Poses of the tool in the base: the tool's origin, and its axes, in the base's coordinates. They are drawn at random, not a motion.
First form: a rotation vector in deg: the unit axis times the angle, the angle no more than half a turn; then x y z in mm.
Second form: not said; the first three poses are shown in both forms.
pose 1, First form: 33.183 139.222 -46.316 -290.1 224.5 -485.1
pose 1, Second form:
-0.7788 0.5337 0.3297 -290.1
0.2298 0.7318 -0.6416 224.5
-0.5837 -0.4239 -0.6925 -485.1
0 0 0 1

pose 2, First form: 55.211 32.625 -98.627 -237.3 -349.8 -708.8
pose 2, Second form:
-0.1415 0.9332 -0.3303 -237.3
-0.5521 -0.3514 -0.7561 -349.8
-0.8217 0.0754 0.5650 -708.8
0 0 0 1

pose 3, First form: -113.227 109.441 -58.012 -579.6 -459.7 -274.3
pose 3, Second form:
-0.0773 -0.7971 0.5988 -579.6
-0.9430 -0.1365 -0.3034 -459.7
0.3236 -0.5882 -0.7412 -274.3
0 0 0 1

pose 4, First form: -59.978 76.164 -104.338 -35.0 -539.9 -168.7
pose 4, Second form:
-0.4747 0.0430 0.8791 -35.0
-0.8504 -0.2799 -0.4455 -539.9
0.2269 -0.9591 0.1695 -168.7
0 0 0 1

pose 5, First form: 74.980 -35.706 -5.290 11.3 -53.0 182.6
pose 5, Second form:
0.8341 -0.2778 -0.4766 11.3
-0.4041 0.2805 -0.8707 -53.0
0.3756 0.9188 0.1217 182.6
0 0 0 1

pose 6, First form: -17.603 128.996 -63.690 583.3 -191.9 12.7
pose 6, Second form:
-0.7917 0.0559 0.6084 583.3
-0.4490 0.6220 -0.6415 -191.9
-0.4143 -0.7810 -0.4673 12.7
0 0 0 1

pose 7, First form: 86.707 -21.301 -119.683 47.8 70.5 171.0
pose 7, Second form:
-0.2328 0.2549 -0.9385 47.8
-0.5631 -0.8222 -0.0836 70.5
-0.7929 0.5090 0.3350 171.0
0 0 0 1

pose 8, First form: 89.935 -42.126 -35.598 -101.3 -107.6 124.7
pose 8, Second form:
0.6537 -0.1062 -0.7493 -101.3
-0.7565 -0.0652 -0.6507 -107.6
0.0203 0.9922 -0.1229 124.7
0 0 0 1

